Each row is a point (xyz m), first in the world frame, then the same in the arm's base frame.
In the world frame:
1: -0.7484 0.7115 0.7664
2: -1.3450 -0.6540 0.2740
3: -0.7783 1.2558 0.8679
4: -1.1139 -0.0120 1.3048
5: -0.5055 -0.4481 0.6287
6: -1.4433 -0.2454 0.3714
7: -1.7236 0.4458 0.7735
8: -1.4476 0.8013 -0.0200
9: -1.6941 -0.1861 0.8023
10: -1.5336 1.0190 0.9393
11: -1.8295 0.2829 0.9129
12: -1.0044 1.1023 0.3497
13: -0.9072 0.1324 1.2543
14: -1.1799 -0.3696 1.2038
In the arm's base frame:
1: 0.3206 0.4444 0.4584
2: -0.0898 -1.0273 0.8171
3: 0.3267 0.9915 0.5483
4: 0.8550 -0.2350 0.9054
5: 0.4276 -0.6927 0.1147
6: -0.0839 -0.6214 0.9633
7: 0.1244 0.0849 1.3825
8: -0.6197 0.3587 0.9314
9: 0.2563 -0.5314 1.3214
10: 0.2425 0.6912 1.2793
11: 0.2562 -0.0680 1.5106
12: -0.2017 0.7490 0.6206
13: 0.8362 -0.0784 0.7023
14: 0.7968 -0.6076 0.9198

